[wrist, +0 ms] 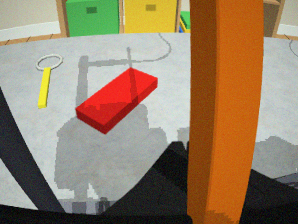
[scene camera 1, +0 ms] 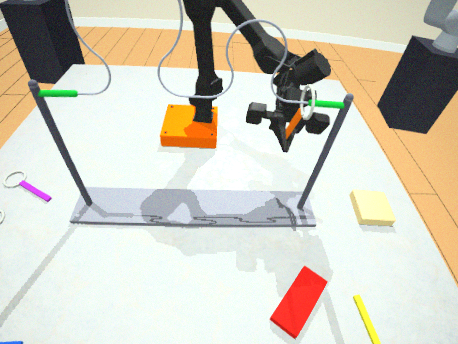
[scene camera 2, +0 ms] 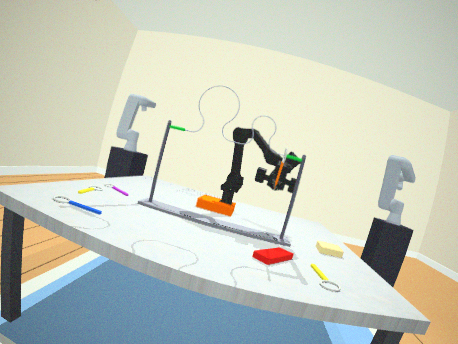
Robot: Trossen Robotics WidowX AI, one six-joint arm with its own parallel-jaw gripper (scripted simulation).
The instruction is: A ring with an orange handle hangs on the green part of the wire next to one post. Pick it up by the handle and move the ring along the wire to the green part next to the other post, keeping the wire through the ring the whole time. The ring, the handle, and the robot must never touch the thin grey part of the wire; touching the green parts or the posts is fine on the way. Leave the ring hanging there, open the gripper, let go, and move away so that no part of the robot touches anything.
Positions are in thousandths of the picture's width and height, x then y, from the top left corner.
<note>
I see my gripper (scene camera 1: 623, 443), a cream block (scene camera 1: 811, 603) and a red block (wrist: 367, 471).
My gripper shows as well in the wrist view (wrist: 616, 681). The wrist view does not show the cream block: it is out of frame.
</note>
